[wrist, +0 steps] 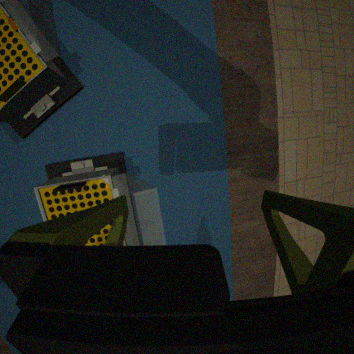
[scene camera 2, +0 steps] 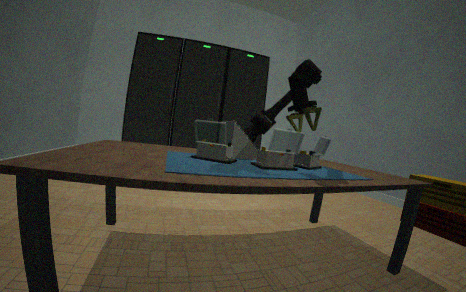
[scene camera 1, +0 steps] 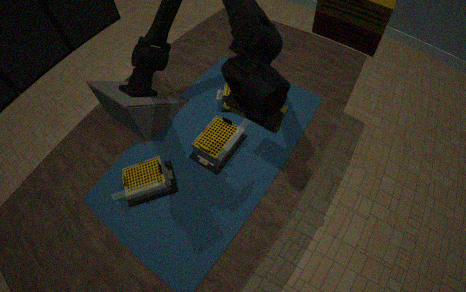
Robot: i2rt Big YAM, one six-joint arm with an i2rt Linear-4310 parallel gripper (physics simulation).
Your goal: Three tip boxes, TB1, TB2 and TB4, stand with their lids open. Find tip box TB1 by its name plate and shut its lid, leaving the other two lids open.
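Places are measured from the arm's base along level axes (x ahead, y left, z up), in metres.
Pixels of known places: gripper, between the fingertips: (wrist: 195,201) (scene camera 2: 306,132) (scene camera 1: 260,123); arm's base, origin of its link: (scene camera 2: 244,140) (scene camera 1: 138,92).
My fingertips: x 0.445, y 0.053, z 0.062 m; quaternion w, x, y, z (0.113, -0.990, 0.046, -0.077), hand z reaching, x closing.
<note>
Ahead of a thing's pixels: the offset from my fingertips to its top centre. "spot": to the spot under its first point. Level surfaces: height alone.
Three grey tip boxes with yellow racks have raised lids. The near-left box {dz -0.080, dx -0.225, dy -0.252 m} (scene camera 1: 143,176) (scene camera 2: 214,151) (wrist: 11,57) stands at an angle. The middle box {dz -0.072, dx -0.114, dy -0.046 m} (scene camera 1: 215,138) (scene camera 2: 275,159) (wrist: 75,197) has its pale lid {dz +0.007, dx -0.047, dy -0.047 m} (scene camera 2: 286,140) (wrist: 150,215) standing open on the mat's outer side. The far box {dz -0.080, dx -0.189, dy +0.160 m} (scene camera 1: 227,90) (scene camera 2: 308,159) is mostly hidden by the hand in scene camera 1; its lid {spot: dz -0.037, dx -0.101, dy +0.186 m} (scene camera 2: 323,145) leans open. Small plates show on two boxes in the wrist view, but I cannot read them, so I cannot tell which is TB1. My gripper (scene camera 1: 255,111) (scene camera 2: 306,130) (wrist: 195,201) is open and empty, high above the boxes.
The boxes stand on a blue mat {dz -0.146 m} (scene camera 1: 210,215) (scene camera 2: 200,168) (wrist: 135,100) on a brown table {dz -0.149 m} (scene camera 1: 45,220) (scene camera 2: 100,157) (wrist: 250,150). The grey wedge-shaped arm base (scene camera 1: 120,110) stands beside the mat. A white card {spot: dz -0.144, dx -0.239, dy +0.134 m} (scene camera 1: 219,94) lies by the far box.
</note>
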